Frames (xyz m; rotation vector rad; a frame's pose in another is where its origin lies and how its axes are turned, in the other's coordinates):
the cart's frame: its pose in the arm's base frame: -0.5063 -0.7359 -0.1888 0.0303 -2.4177 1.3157
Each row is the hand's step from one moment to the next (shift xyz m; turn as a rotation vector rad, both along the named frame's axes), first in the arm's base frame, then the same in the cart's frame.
Working: the arm's base frame: its pose in the cart's frame: -0.2839 0.1590 -0.8530 -0.0303 2.4177 -1.3157

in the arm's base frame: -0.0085 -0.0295 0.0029 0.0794 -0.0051 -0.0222
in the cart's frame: 0.0041 -0.0172 0.0253 -0.0819 -0.0009 -0.0107
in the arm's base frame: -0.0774 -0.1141 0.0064 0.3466 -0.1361 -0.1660
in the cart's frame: 0.0552 -0.0536 0.1146 -0.3997 -0.0120 0.0792
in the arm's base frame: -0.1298 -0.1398 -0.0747 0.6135 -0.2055 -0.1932
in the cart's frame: 0.0717 0.0077 0.1918 -0.6673 -0.0823 0.0626
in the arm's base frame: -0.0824 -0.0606 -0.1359 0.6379 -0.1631 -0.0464
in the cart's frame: 0.0197 0.0918 0.1418 -0.6326 -0.1815 -0.0509
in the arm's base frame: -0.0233 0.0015 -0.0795 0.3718 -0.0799 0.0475
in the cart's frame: -0.0055 0.0694 0.0449 -0.3406 -0.1572 -0.0782
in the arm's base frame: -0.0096 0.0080 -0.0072 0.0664 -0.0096 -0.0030
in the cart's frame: 0.0077 0.0122 0.0001 -0.0640 -0.0162 -0.0122
